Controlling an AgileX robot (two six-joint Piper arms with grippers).
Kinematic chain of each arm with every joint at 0, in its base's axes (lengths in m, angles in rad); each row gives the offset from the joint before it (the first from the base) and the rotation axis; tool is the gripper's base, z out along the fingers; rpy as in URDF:
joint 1: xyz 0 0 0.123 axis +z
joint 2: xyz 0 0 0 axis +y
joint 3: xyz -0.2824 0 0.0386 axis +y
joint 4: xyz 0.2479 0 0.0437 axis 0.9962 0 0.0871
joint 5: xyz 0 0 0 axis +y
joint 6: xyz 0.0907 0 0.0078 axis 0.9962 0 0.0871
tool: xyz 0 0 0 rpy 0 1.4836 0
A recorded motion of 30 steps. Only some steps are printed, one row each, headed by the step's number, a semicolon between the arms.
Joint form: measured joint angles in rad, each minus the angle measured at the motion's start. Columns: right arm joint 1, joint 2, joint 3, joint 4, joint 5, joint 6; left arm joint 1, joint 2, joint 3, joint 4, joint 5, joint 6.
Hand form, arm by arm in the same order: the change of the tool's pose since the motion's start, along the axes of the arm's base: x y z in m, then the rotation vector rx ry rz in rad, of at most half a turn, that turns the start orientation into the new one. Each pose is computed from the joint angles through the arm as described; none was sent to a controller.
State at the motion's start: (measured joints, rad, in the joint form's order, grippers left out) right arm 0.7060 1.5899 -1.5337 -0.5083 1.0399 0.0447; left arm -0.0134 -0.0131 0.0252 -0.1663 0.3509 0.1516
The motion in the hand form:
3: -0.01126 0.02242 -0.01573 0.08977 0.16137 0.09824; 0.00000 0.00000 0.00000 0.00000 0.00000 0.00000
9: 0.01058 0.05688 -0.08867 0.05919 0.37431 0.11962; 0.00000 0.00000 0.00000 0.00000 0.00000 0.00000
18: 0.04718 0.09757 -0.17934 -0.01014 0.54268 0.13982; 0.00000 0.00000 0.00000 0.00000 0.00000 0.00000
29: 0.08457 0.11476 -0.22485 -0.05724 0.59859 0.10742; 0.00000 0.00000 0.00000 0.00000 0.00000 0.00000
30: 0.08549 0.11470 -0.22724 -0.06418 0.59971 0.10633; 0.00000 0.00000 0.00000 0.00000 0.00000 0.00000
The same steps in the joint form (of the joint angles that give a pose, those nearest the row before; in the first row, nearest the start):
3: 0.0243 0.0252 0.0000 0.2216 0.0070 -0.0922; 0.0000 0.0000 0.0000 0.0000 0.0000 0.0000
9: 0.0266 0.2205 -0.0016 0.3525 -0.0137 -0.1365; 0.0000 0.0000 0.0000 0.0000 0.0000 0.0000
18: 0.0266 0.5330 -0.1483 0.4270 -0.0157 -0.1975; 0.0000 0.0000 0.0000 0.0000 0.0000 0.0000
29: 0.0025 0.7644 -0.3915 0.4227 0.0724 -0.2093; 0.0000 0.0000 0.0000 0.0000 0.0000 0.0000
30: 0.0020 0.7719 -0.3963 0.4177 0.0747 -0.2093; 0.0000 0.0000 0.0000 0.0000 0.0000 0.0000

